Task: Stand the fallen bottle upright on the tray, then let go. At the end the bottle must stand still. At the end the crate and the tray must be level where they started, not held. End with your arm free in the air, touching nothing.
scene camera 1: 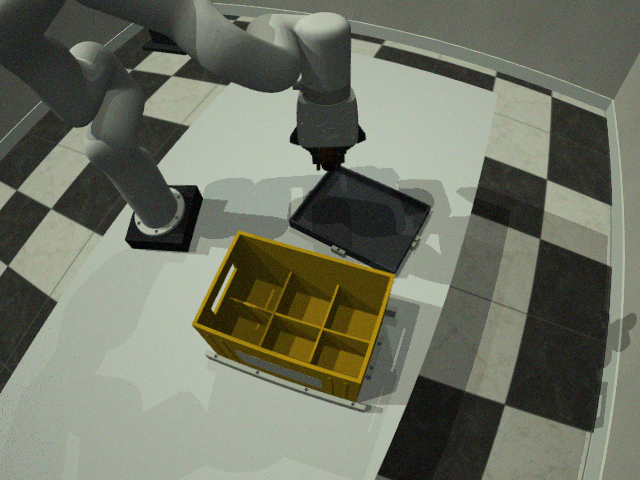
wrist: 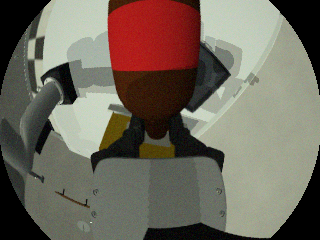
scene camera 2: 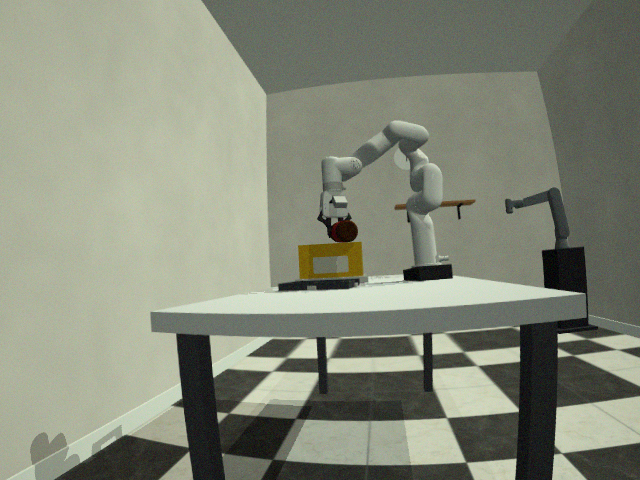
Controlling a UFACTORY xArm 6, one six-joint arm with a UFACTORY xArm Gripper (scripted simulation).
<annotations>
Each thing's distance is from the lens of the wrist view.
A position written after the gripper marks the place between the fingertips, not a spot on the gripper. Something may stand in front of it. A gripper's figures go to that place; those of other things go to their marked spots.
gripper (wrist: 156,111): 0.14 m
bottle (wrist: 154,58): 0.06 m
</annotations>
